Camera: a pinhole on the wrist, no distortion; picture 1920 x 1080 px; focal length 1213.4 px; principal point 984.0 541.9 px. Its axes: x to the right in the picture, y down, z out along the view. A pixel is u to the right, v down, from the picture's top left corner.
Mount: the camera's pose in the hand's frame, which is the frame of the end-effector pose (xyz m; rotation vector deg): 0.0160 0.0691 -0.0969 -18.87 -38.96 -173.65
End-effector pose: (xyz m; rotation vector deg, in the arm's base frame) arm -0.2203 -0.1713 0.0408 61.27 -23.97 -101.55
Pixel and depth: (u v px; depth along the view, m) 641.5 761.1 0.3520
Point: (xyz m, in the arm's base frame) -0.3333 -0.4470 0.1816
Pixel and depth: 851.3 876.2 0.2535
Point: -0.2913 -0.3358 0.1545
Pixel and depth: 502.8 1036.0 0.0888
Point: -0.1791 -0.2641 0.0516
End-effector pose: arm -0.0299 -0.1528 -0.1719 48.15 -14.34 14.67
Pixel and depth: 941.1 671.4 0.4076
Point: -0.0193 -0.2201 0.1843
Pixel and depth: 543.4 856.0 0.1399
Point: 0.0266 -0.1043 -0.0556
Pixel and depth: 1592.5 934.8 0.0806
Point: -0.0604 -0.0970 -0.1213
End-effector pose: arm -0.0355 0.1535 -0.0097 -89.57 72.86 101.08
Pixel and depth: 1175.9 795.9 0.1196
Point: -0.1333 0.1223 -0.0007
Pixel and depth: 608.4 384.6 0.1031
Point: -0.1445 0.0646 -0.0303
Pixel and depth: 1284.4 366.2 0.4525
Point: -0.4530 0.2585 0.0824
